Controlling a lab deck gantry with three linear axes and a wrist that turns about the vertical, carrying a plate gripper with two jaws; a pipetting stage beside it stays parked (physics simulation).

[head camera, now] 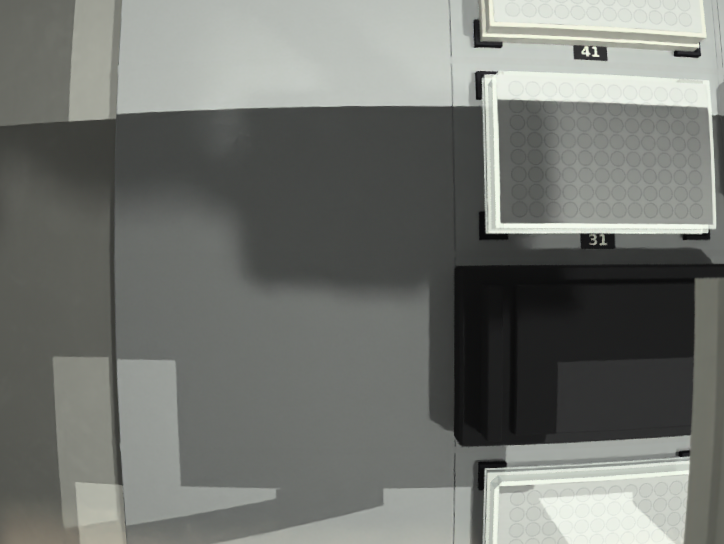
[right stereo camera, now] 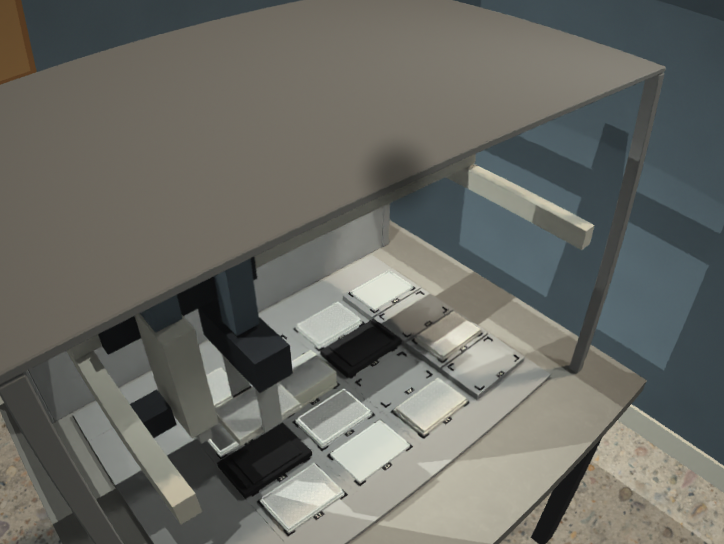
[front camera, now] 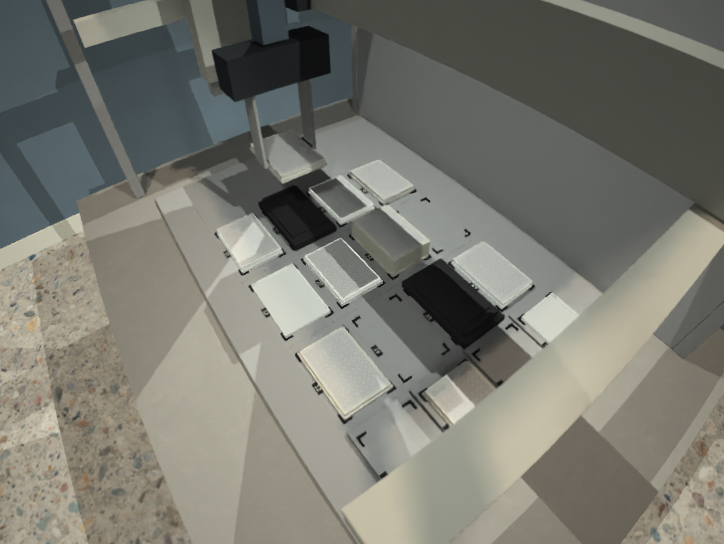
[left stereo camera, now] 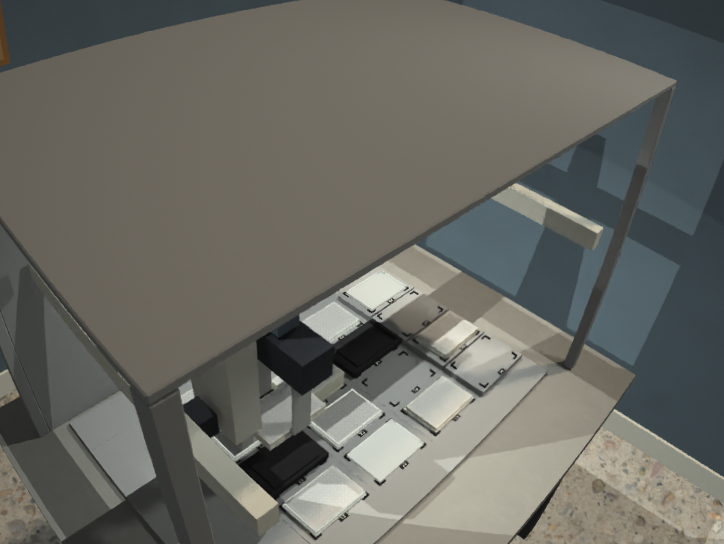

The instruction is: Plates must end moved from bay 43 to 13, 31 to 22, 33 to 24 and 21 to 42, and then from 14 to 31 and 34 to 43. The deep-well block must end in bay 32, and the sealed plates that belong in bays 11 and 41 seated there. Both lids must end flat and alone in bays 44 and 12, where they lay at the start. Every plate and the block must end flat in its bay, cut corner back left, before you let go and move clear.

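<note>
My gripper is shut on a white plate, held level above the deck's left back part. Below and nearer the front, the black nest in bay 21 is empty. Bay 42 is empty, with its corner marks showing. Plates lie in bay 31, bay 22, bay 13, bay 24 and bay 43. The deep-well block stands in bay 32. Sealed plates lie in bays 11 and 41. Smooth lids lie in bays 12 and 44.
Another black nest stands empty in bay 33. The pipetting stage hangs beside the gripper. A rail crosses the front view and partly hides the right-hand bays. Frame posts stand at the deck's edges.
</note>
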